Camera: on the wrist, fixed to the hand. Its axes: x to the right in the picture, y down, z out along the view.
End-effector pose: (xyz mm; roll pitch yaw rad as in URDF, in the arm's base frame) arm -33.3 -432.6 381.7 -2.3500 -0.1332 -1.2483
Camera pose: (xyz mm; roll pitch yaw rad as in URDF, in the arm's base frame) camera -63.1 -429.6 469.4 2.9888 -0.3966 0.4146
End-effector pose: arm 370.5 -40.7 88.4 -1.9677 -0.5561 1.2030
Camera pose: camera 411.2 -97.6 149.3 2.4071 -0.6240 -2.9915
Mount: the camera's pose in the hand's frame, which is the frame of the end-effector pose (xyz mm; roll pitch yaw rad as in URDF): -0.5 -43.8 -81.7 0.0190 -0.3860 -1.6062
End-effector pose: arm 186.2 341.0 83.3 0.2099 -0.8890 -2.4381
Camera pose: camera 117.0 316.2 26.8 0.9043 -0.0851 2.1163
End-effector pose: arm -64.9 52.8 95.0 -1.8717 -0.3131 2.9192
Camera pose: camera -30.2 111.7 157.7 2.6444 -0.8110 -1.3917
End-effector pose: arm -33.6 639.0 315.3 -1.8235 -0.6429 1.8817
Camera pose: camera 42.9 623.6 365.3 2.2323 -0.6719 -2.1256
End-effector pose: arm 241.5 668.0 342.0 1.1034 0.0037 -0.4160
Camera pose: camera 262.3 717.0 266.1 -0.0278 0.7165 -2.0335
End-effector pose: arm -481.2 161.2 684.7 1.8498 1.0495 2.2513
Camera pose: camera -540.8 90.8 675.4 -1.5048 0.4853 -0.7691
